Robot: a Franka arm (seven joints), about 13 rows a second.
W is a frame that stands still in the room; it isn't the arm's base.
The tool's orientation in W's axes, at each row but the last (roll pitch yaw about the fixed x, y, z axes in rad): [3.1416, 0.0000, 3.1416]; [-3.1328, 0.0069, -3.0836]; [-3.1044, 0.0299, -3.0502]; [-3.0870, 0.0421, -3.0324]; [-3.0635, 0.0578, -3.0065]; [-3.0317, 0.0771, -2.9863]
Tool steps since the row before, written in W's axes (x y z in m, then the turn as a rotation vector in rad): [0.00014, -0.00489, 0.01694, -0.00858, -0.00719, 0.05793]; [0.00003, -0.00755, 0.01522, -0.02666, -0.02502, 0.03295]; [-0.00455, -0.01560, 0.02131, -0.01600, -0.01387, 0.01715]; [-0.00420, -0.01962, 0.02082, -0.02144, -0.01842, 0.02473]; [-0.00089, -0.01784, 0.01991, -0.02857, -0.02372, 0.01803]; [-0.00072, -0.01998, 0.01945, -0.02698, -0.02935, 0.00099]
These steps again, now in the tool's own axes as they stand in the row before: [-0.00014, -0.00489, -0.01694, 0.00858, -0.00719, -0.05793]; [0.00030, -0.00767, -0.01516, 0.02784, -0.02372, -0.03294]; [0.00532, -0.01591, -0.02090, 0.01668, -0.01300, -0.01719]; [0.00543, -0.02017, -0.02000, 0.02226, -0.01735, -0.02478]; [0.00213, -0.01907, -0.01864, 0.03041, -0.02114, -0.01823]; [0.00229, -0.02167, -0.01741, 0.03103, -0.02505, -0.00065]
